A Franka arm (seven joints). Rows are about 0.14 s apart.
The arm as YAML. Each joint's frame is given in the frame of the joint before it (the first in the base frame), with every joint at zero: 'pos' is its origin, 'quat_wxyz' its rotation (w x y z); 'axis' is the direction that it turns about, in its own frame. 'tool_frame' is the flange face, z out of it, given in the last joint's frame.
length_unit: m
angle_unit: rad
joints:
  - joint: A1
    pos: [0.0, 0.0, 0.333]
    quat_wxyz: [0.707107, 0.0, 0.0, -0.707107]
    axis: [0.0, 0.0, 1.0]
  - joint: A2
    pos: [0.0, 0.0, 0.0]
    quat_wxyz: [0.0, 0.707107, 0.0, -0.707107]
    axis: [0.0, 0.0, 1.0]
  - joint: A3
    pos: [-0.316, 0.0, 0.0]
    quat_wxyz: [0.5, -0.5, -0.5, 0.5]
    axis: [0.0, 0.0, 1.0]
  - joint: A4
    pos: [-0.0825, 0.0, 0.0]
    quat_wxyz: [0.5, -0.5, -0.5, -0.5]
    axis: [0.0, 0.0, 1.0]
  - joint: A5
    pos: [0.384, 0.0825, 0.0]
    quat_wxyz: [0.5, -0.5, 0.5, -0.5]
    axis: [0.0, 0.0, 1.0]
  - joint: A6
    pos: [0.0, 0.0, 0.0]
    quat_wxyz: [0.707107, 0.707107, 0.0, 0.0]
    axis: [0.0, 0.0, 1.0]
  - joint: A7
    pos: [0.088, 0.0, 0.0]
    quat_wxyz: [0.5, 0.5, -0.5, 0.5]
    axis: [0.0, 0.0, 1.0]
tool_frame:
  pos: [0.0, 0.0, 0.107]
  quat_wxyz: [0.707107, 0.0, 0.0, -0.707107]
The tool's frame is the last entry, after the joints.
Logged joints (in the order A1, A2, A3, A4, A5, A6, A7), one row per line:
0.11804 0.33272 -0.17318 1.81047 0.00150 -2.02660 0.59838
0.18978 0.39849 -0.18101 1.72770 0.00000 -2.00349 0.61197
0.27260 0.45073 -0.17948 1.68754 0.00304 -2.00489 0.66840
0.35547 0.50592 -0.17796 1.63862 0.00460 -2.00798 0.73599
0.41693 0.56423 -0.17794 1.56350 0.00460 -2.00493 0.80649
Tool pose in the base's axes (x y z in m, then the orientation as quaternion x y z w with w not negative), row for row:
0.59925 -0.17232 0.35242 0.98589 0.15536 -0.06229 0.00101
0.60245 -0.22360 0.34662 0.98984 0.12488 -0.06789 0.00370
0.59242 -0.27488 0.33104 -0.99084 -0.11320 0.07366 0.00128
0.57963 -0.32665 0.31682 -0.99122 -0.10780 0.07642 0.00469
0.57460 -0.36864 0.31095 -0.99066 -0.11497 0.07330 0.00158
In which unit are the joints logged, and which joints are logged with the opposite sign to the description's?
The joints are logged in radians. Opposite sign: A1, A4, A6, A7.
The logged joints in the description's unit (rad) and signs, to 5 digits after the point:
-0.11804 0.33272 -0.17318 -1.81047 0.00150 2.02660 -0.59838
-0.18978 0.39849 -0.18101 -1.72770 0.00000 2.00349 -0.61197
-0.27260 0.45073 -0.17948 -1.68754 0.00304 2.00489 -0.66840
-0.35547 0.50592 -0.17796 -1.63862 0.00460 2.00798 -0.73599
-0.41693 0.56423 -0.17794 -1.56350 0.00460 2.00493 -0.80649

